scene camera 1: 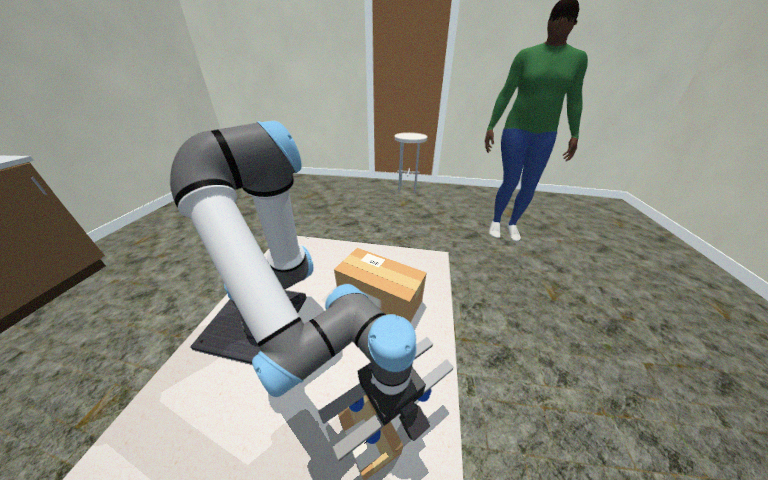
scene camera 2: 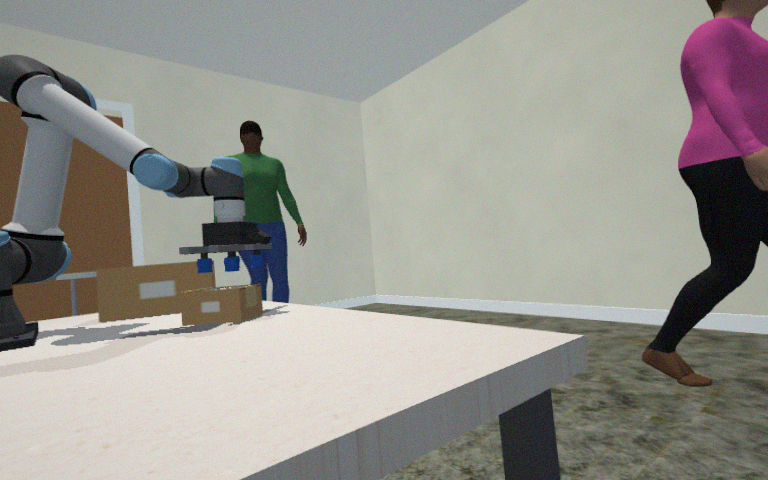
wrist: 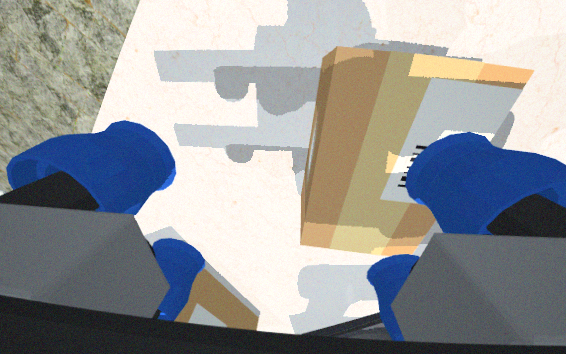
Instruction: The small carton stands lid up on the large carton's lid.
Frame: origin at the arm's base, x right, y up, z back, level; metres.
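Seen in the pictures: hand, tool point: [scene camera 2: 233, 269] [wrist: 285, 225].
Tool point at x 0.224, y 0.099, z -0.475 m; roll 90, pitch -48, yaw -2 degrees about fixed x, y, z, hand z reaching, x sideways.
A point is followed by its place in that frame.
The small carton [scene camera 1: 391, 440] @(z -0.488, x 0.295, y 0.056 m) [scene camera 2: 212, 310] @(z -0.391, x 0.307, y 0.008 m) [wrist: 362, 150] @(z -0.460, x 0.276, y 0.056 m) stands on the table with its taped, barcode-labelled lid up. In scene camera 1 the tool hides much of it. The large carton [scene camera 1: 380, 273] @(z -0.396, x -0.157, y 0.132 m) [scene camera 2: 120, 294] @(z -0.276, x -0.134, y 0.052 m) [wrist: 231, 306] @(z -0.325, x -0.115, y -0.001 m) stands apart from it, nearer the table's back edge, its taped lid up and bare except for a label. In the wrist view, part of it shows at the lower left. My gripper [scene camera 1: 390, 416] [scene camera 2: 231, 263] [wrist: 285, 225] @(z -0.475, x 0.224, y 0.099 m) is open: its four blue cups hold nothing and hang a short way above the small carton, with a gap visible in scene camera 2.
The pale table [scene camera 1: 320, 247] @(z -0.033, x -0.464, y -0.022 m) [scene camera 2: 339, 384] @(z -0.317, x 0.934, y -0.022 m) carries the arm's dark base plate [scene camera 1: 223, 333] @(z 0.117, x 0.079, y -0.004 m). A person in green [scene camera 1: 546, 90] [scene camera 2: 265, 186] stands beyond the table. A person in pink [scene camera 2: 719, 101] is at the right. A stool [scene camera 1: 410, 137] stands by the door, a cabinet [scene camera 1: 45, 237] at left.
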